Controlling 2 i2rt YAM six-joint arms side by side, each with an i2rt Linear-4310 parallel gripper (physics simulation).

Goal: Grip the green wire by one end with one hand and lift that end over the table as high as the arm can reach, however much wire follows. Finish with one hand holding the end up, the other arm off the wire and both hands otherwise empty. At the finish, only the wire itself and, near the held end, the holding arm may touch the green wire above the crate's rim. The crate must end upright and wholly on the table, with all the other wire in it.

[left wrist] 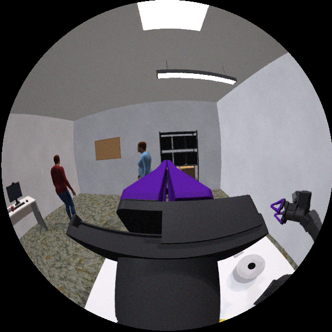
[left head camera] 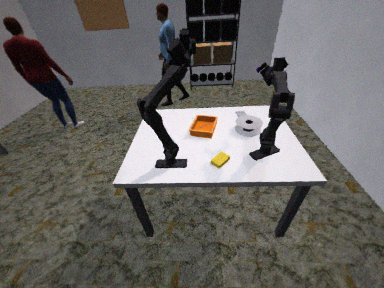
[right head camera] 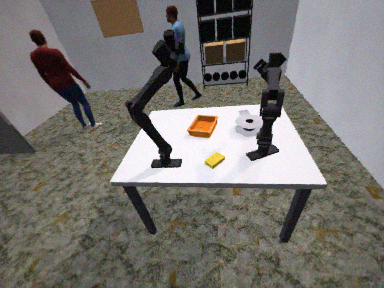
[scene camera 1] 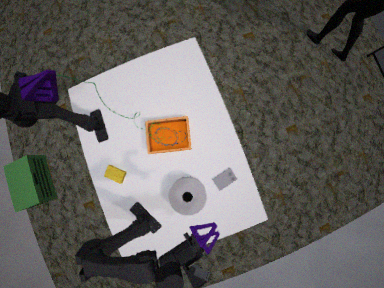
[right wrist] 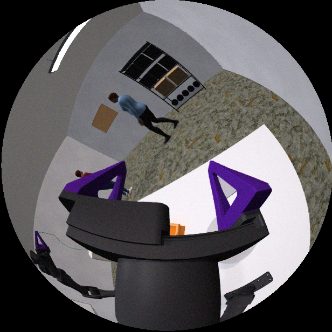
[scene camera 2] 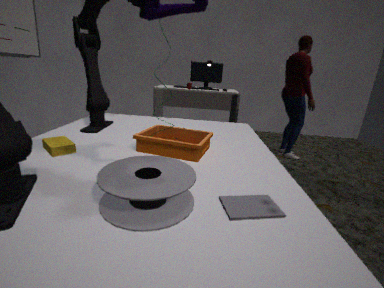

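Observation:
My left gripper is raised high at the left, its purple fingers shut on an end of the green wire. The wire runs down in a long curve, bends in a small loop near the crate, and enters it. The orange crate stands upright on the table, with blue and green wire loops inside. My right gripper is open and empty, away from the wire. Exact contact at the left fingertips is too small to see.
A grey spool stands right of the crate in scene camera 1, beside a flat grey plate. A yellow sponge lies near the arm bases. Two people stand beyond the table.

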